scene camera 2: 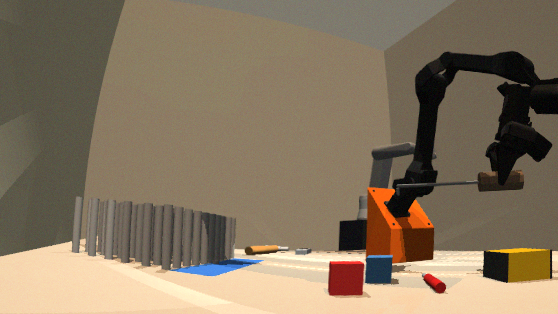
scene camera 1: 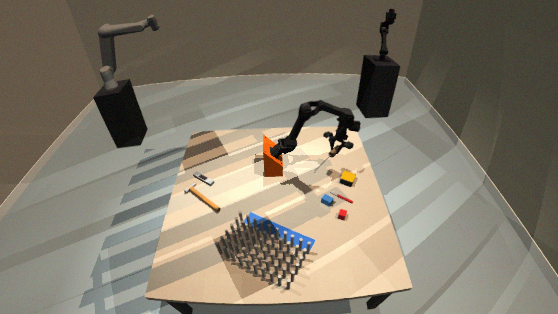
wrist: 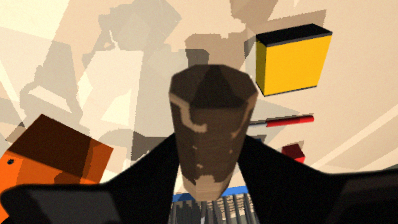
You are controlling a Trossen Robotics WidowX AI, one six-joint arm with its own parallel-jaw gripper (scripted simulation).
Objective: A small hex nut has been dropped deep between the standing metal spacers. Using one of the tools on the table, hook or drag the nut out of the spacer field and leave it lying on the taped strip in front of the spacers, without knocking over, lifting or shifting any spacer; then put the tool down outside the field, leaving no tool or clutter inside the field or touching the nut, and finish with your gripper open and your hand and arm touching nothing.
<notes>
I see my gripper, a red block and a blue block.
My gripper is seen too in the wrist view.
</notes>
